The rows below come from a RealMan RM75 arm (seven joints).
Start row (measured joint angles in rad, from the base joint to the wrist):
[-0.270, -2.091, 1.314, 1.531, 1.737, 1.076, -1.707]
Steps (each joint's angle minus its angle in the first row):
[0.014, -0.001, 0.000, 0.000, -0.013, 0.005, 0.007]
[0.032, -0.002, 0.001, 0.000, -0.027, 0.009, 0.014]
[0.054, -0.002, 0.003, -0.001, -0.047, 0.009, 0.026]
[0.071, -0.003, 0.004, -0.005, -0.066, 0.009, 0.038]
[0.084, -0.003, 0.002, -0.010, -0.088, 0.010, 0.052]
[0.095, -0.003, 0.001, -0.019, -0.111, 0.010, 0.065]
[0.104, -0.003, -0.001, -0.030, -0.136, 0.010, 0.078]
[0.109, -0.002, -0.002, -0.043, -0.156, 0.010, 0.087]
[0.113, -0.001, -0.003, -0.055, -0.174, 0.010, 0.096]
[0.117, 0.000, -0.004, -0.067, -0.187, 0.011, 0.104]
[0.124, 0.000, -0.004, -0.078, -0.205, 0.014, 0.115]
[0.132, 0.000, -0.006, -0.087, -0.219, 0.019, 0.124]
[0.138, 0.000, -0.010, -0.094, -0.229, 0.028, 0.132]
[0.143, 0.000, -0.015, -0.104, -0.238, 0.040, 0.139]
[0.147, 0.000, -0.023, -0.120, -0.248, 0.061, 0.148]
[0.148, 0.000, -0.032, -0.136, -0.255, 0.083, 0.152]
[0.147, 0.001, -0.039, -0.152, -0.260, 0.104, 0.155]
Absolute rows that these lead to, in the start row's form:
[-0.256, -2.092, 1.314, 1.531, 1.724, 1.081, -1.700]
[-0.238, -2.093, 1.315, 1.531, 1.710, 1.085, -1.693]
[-0.216, -2.093, 1.317, 1.530, 1.690, 1.085, -1.681]
[-0.199, -2.094, 1.318, 1.526, 1.671, 1.085, -1.669]
[-0.186, -2.094, 1.316, 1.521, 1.649, 1.086, -1.655]
[-0.175, -2.094, 1.315, 1.512, 1.626, 1.086, -1.642]
[-0.166, -2.094, 1.313, 1.501, 1.601, 1.086, -1.629]
[-0.161, -2.093, 1.312, 1.488, 1.581, 1.086, -1.620]
[-0.157, -2.092, 1.311, 1.476, 1.563, 1.086, -1.611]
[-0.153, -2.091, 1.310, 1.464, 1.550, 1.087, -1.603]
[-0.146, -2.091, 1.310, 1.453, 1.532, 1.090, -1.592]
[-0.138, -2.091, 1.308, 1.444, 1.518, 1.095, -1.583]
[-0.132, -2.091, 1.304, 1.437, 1.508, 1.104, -1.575]
[-0.127, -2.091, 1.299, 1.427, 1.499, 1.116, -1.568]
[-0.123, -2.091, 1.291, 1.411, 1.489, 1.137, -1.559]
[-0.122, -2.091, 1.282, 1.395, 1.482, 1.159, -1.555]
[-0.123, -2.090, 1.275, 1.379, 1.477, 1.180, -1.552]

